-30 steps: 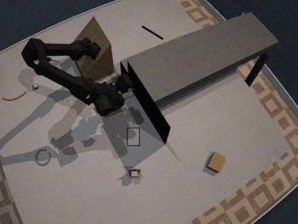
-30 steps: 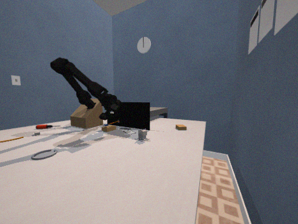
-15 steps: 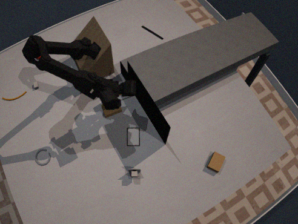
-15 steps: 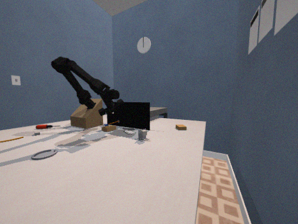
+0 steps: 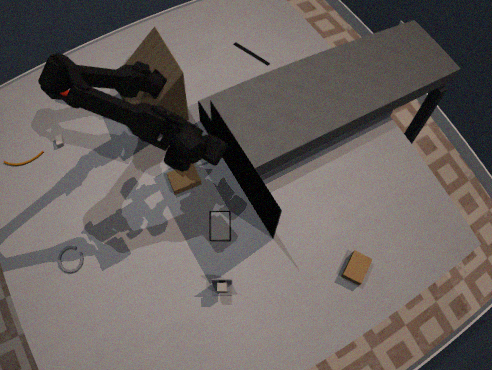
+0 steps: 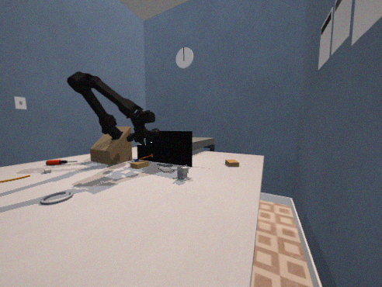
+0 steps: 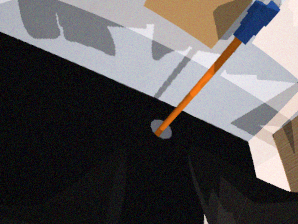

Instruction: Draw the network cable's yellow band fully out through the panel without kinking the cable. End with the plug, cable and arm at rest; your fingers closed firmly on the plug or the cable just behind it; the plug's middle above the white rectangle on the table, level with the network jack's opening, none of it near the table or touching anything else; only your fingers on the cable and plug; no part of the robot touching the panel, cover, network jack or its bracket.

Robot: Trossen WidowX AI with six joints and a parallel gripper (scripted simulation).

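Now: hand 12 cm above the tan block and 7 cm to the left of it. Also, from my hand: blue plug 10 cm below, 6 cm to the right, 4 cm behind; network jack 32 cm ahead, 17 cm to the right, 9 cm below; white rectangle 17 cm ahead, 13 cm below, 7 cm to the right.
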